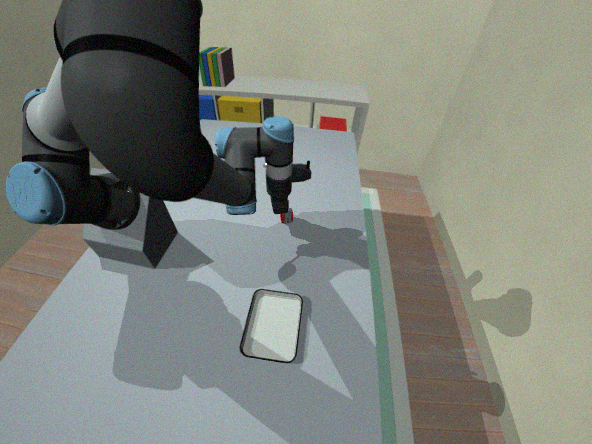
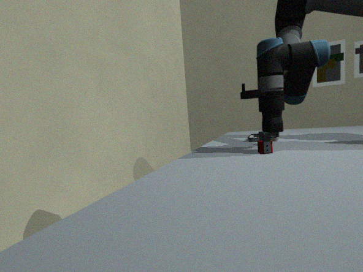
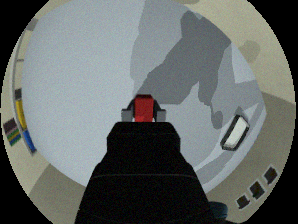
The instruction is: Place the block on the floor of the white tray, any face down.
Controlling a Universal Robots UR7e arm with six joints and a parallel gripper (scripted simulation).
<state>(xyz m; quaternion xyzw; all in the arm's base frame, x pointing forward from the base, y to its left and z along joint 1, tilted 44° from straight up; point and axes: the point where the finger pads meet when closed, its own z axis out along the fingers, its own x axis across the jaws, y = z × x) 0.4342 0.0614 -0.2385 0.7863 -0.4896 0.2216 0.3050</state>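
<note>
My gripper is now right at the red block. From my hand the other things lie so: white tray: 50 mm ahead, 360 mm to the right, 10 mm below.
</note>
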